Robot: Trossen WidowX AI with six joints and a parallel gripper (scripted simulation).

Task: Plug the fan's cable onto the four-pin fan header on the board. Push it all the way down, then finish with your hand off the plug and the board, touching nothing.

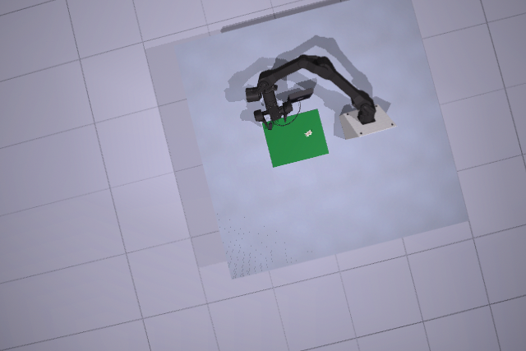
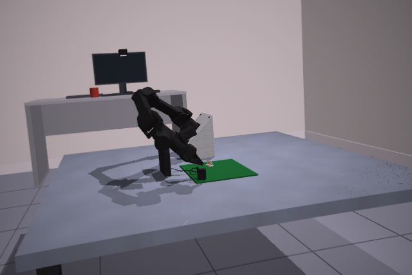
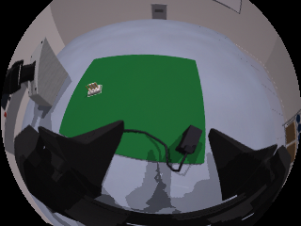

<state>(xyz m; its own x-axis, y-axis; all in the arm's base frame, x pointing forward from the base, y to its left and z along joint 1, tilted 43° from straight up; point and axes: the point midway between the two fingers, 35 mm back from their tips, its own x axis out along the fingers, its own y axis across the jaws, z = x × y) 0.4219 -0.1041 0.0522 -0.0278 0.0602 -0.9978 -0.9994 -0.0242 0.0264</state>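
Now: gripper tip 40 mm above the black fan plug and 30 mm short of it. Round my gripper tip: four-pin header (160 mm behind, 80 mm to the left, 60 mm below); black fan (150 mm behind, 100 mm to the right, 10 mm below); green board (90 mm to the left, 80 mm below, 80 mm behind).
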